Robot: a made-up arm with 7 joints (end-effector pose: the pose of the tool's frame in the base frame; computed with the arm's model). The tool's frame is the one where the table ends.
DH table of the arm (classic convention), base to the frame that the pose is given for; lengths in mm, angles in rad. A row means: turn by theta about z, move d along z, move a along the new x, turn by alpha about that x. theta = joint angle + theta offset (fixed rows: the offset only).
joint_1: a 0; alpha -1.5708; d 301.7; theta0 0
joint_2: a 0; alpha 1.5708; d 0; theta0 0
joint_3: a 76.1; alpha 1.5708; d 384.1; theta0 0
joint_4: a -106.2; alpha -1.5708; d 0; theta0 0
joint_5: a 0; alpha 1.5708; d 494.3; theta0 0
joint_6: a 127.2; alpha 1.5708; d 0; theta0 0
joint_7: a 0; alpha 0; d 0; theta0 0
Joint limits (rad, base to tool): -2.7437..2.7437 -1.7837..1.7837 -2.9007..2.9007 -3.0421..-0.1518 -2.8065..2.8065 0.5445..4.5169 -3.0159..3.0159
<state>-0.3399 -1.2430 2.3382 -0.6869 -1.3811 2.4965 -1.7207</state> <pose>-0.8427 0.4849 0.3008 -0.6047 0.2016 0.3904 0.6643</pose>
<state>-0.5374 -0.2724 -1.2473 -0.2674 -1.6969 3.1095 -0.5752</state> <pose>-0.1128 -0.0194 1.2000 0.1196 -0.1180 -0.4216 0.8911</pose>
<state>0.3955 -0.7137 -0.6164 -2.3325 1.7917 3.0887 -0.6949</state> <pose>0.3218 -0.2839 0.5898 -0.5461 0.5041 -0.4902 0.4553</pose>
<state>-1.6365 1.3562 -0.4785 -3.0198 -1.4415 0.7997 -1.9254</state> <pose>-0.1793 0.1564 0.0924 0.2625 -0.3495 0.0774 0.8961</pose>
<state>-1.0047 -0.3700 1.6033 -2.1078 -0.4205 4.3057 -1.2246</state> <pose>0.3224 0.3826 0.5886 -0.0160 0.5749 0.7550 0.3149</pose>
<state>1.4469 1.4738 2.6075 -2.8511 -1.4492 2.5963 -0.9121</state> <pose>-0.1039 -0.1408 0.6456 0.7506 -0.1689 -0.2953 0.5665</pose>
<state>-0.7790 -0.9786 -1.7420 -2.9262 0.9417 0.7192 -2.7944</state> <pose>-0.0674 -0.2959 0.2350 0.0545 0.2432 0.9592 0.1338</pose>
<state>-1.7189 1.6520 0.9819 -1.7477 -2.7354 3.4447 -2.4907</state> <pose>0.4167 -0.3424 0.0269 -0.2287 0.7923 0.0549 0.5629</pose>
